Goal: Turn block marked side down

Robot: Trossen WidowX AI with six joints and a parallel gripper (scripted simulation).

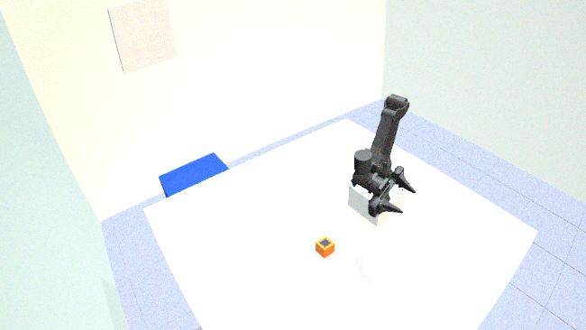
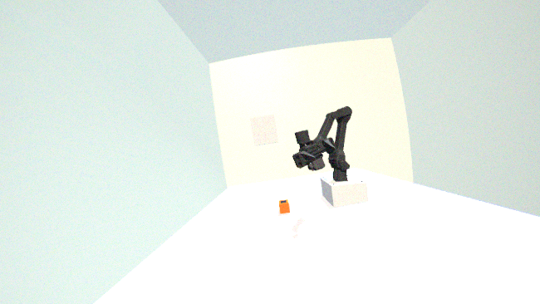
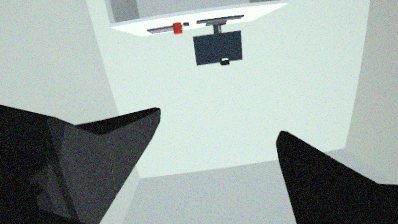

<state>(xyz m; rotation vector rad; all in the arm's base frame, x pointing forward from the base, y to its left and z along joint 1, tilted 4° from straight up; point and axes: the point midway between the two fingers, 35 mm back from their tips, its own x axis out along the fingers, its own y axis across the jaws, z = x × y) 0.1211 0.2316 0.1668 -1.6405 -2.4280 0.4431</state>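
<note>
My gripper tip is 240 mm above the block, 210 mm short of it and 160 mm to the left of it.
</note>
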